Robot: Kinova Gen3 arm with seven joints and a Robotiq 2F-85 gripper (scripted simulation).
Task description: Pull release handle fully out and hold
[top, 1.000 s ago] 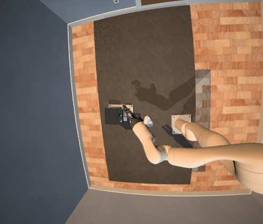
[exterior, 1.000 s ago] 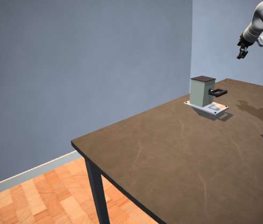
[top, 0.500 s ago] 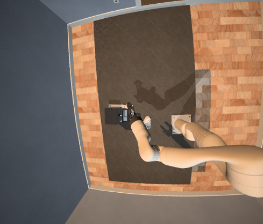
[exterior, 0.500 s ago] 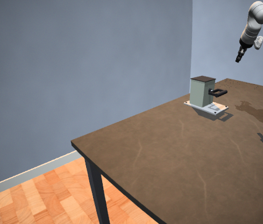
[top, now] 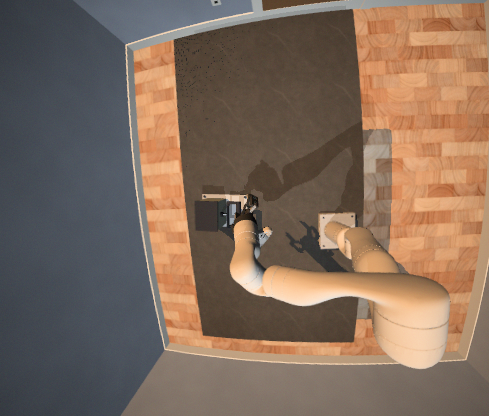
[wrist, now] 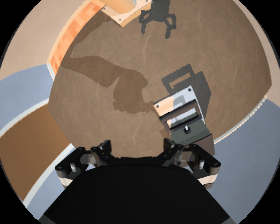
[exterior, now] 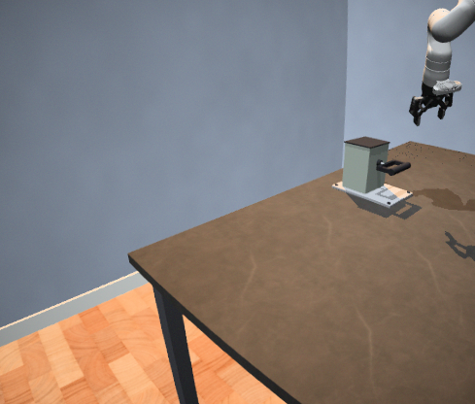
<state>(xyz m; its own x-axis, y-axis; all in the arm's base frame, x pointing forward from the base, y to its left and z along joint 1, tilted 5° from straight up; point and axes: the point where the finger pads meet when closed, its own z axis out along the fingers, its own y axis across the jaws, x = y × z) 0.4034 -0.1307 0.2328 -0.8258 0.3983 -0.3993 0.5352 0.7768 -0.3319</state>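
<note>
The black release handle is 110 mm ahead of my hand, 70 mm to the left of it and 160 mm below it. Also, from my hand: light baseplate: 150 mm ahead, 60 mm to the left, 260 mm below.
</note>
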